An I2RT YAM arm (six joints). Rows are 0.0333 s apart.
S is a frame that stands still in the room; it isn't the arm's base.
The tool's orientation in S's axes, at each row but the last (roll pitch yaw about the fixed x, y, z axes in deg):
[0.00, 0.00, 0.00]
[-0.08, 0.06, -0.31]
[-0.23, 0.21, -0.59]
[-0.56, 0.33, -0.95]
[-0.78, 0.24, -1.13]
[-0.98, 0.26, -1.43]
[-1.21, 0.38, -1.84]
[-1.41, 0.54, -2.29]
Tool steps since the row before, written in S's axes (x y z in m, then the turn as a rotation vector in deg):
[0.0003, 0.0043, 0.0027, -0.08, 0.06, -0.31]
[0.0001, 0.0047, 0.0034, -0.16, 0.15, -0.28]
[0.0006, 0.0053, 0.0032, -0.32, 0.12, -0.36]
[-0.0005, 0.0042, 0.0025, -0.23, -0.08, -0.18]
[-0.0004, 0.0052, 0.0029, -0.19, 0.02, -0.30]
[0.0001, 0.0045, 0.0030, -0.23, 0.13, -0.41]
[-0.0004, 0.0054, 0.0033, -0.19, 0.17, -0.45]
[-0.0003, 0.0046, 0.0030, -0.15, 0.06, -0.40]
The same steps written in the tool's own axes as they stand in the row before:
[0.0003, 0.0043, 0.0027, -0.08, 0.06, -0.31]
[0.0001, 0.0047, 0.0034, -0.16, 0.15, -0.28]
[0.0005, 0.0053, 0.0032, -0.32, 0.12, -0.36]
[-0.0006, 0.0042, 0.0025, -0.23, -0.08, -0.18]
[-0.0005, 0.0052, 0.0030, -0.19, 0.02, -0.30]
[0.0000, 0.0044, 0.0031, -0.23, 0.13, -0.41]
[-0.0006, 0.0053, 0.0034, -0.19, 0.17, -0.45]
[-0.0005, 0.0045, 0.0031, -0.15, 0.06, -0.40]

